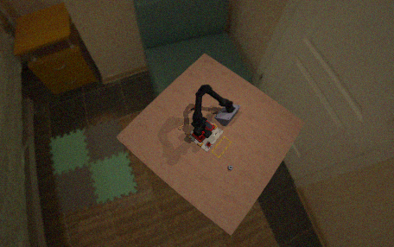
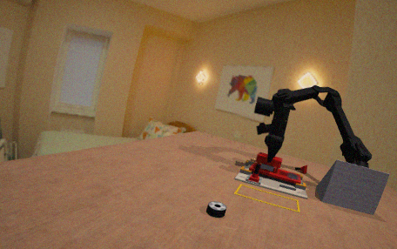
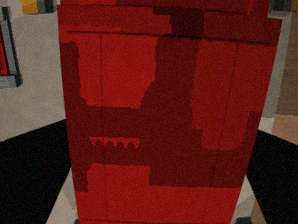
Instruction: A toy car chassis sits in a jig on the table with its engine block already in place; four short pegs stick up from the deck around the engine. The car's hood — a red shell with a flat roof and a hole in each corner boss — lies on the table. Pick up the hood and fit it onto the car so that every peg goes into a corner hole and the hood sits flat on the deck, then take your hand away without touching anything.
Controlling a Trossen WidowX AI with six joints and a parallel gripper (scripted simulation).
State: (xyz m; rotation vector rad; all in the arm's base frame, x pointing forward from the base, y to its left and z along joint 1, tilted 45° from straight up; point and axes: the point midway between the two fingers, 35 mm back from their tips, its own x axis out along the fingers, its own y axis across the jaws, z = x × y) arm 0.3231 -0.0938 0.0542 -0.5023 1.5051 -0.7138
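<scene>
Now: gripper tip 10 mm below the red hood. Also, from my gripper tip: black wheel 380 mm to the left, 100 mm ahead, 50 mm below.
</scene>
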